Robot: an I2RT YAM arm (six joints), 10 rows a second.
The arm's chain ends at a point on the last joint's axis. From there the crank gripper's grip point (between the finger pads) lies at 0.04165 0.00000 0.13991 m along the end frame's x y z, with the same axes.
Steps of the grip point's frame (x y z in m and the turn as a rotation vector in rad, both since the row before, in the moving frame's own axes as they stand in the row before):
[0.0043 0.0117 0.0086 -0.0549 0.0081 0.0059]
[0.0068 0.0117 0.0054 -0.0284 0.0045 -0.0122]
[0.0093 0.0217 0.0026 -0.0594 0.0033 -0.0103]
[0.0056 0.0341 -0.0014 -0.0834 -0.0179 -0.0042]
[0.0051 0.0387 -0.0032 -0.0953 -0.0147 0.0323]
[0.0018 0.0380 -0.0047 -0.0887 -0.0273 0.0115]
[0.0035 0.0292 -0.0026 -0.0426 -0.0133 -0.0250]
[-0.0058 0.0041 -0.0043 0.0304 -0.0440 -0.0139]
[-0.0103 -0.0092 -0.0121 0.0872 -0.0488 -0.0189]
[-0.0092 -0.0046 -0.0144 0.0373 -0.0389 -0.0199]
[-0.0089 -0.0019 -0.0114 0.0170 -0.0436 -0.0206]
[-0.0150 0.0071 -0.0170 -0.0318 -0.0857 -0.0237]
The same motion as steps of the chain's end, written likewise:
[0.0032 0.0038 0.0092 -0.0549 0.0081 0.0059]
[0.0061 0.0082 0.0056 -0.0284 0.0045 -0.0122]
[0.0088 0.0138 0.0030 -0.0594 0.0033 -0.0103]
[0.0081 0.0226 -0.0016 -0.0834 -0.0179 -0.0042]
[0.0074 0.0241 -0.0031 -0.0953 -0.0147 0.0323]
[0.0057 0.0251 -0.0052 -0.0887 -0.0273 0.0115]
[0.0053 0.0242 -0.0030 -0.0426 -0.0133 -0.0250]
[0.0004 0.0089 -0.0059 0.0304 -0.0440 -0.0139]
[-0.0033 0.0038 -0.0134 0.0872 -0.0488 -0.0189]
[-0.0037 0.0014 -0.0158 0.0373 -0.0389 -0.0199]
[-0.0027 0.0013 -0.0131 0.0170 -0.0436 -0.0206]
[-0.0029 0.0034 -0.0200 -0.0318 -0.0857 -0.0237]

